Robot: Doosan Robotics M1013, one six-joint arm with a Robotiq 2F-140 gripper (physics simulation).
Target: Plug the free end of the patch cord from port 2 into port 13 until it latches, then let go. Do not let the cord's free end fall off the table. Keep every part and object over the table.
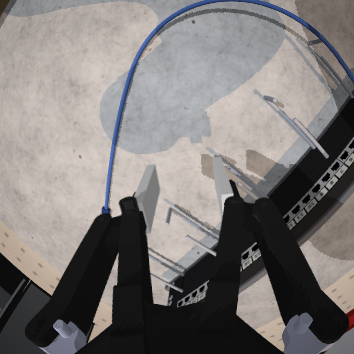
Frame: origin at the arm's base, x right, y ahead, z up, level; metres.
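Where they show: gripper, fingertip midpoint: (184,173).
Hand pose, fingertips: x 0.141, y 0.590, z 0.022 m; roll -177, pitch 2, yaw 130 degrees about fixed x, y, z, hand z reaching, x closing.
Things, the pixels of their top centre, and the offset from my fingertips. "spot": a spot on its surface instead.
- blue patch cord, surface spot: (120,107) spot: dx +0.004, dy -0.103, dz -0.093 m
- dark blue boot, middle of its top: (104,211) dx +0.163, dy -0.053, dz -0.092 m
- black patch panel, middle of its top: (277,228) dx -0.003, dy +0.120, dz +0.001 m
My gripper (184,173) is open; its two grey fingertips stand apart with no cord between them, above the mottled light surface. The blue patch cord (120,107) arcs from the right edge across the top and down the left. Its free end has a dark blue boot (105,210) just left of the left finger; what lies beyond the boot is hidden behind the finger linkage. The black patch panel (295,187) runs diagonally from the lower middle to the right edge, partly hidden by the right finger. Its port numbers are too small to read, so ports 2 and 13 cannot be told.
Thin grey metal rods (292,125) stick out from the panel's back side, several of them near and below the fingertips. A light perforated strip (30,265) crosses the lower left corner, with a dark grey object (30,305) beyond it. A red part (351,320) shows at the lower right edge.
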